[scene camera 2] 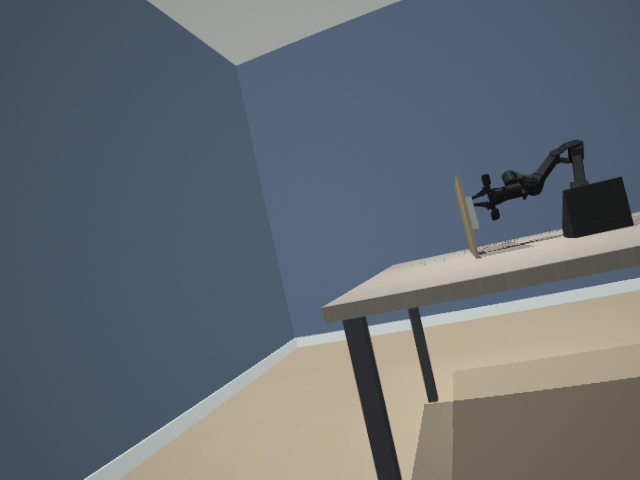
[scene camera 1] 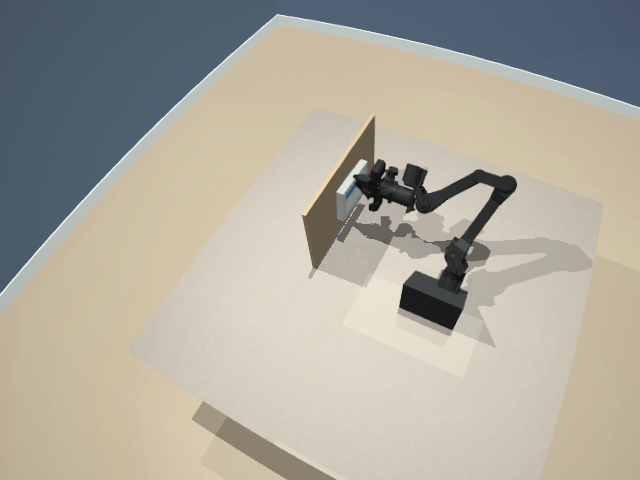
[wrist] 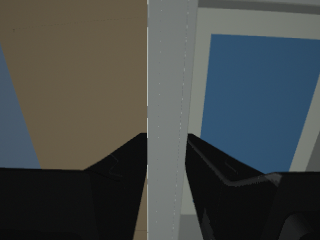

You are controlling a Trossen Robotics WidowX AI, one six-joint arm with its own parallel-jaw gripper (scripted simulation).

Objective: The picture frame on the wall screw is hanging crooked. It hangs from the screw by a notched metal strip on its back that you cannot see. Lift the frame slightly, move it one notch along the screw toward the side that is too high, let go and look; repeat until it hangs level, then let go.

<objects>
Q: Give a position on a picture frame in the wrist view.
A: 237,82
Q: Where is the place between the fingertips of the gripper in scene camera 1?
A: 353,178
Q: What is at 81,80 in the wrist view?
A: A board.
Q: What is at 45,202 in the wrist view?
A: The gripper.
</objects>
